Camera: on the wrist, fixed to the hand. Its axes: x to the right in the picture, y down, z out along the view.
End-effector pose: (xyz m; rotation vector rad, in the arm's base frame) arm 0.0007 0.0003 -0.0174 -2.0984 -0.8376 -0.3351
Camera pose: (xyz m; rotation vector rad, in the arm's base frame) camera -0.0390 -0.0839 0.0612 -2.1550 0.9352 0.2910
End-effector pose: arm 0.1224 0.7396 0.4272 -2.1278 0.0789 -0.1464
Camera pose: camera 0.0796 0.6685 0.5164 -1.6279 1.7055 0.5880
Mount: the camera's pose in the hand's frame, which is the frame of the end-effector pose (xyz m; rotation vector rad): -0.0277 -0.0378 -0.1125 -0.1010 0.1555 1.5107
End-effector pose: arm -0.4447 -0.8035 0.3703 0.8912 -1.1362 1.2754
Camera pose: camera -0.3899 -0.7071 0.3198 -0.3588 -1.7672 2.3420
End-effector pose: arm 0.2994 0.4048 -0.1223 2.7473 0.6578 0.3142
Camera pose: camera 0.2288 0.4504 -0.0340 2.5241 -1.4615 0.7836
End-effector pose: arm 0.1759 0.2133 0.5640 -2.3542 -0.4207 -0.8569
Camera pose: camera 0.0839 0.1697 0.6310 -1.8674 1.3297 -0.2529
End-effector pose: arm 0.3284 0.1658 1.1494 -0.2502 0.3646 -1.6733
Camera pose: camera 0.2558 0.2078 1.0610 0.1061 0.5496 -0.1818
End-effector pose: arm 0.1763 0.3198 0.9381 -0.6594 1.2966 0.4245
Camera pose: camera 0.1105 0.2192 0.9582 0.3624 1.7521 1.6731
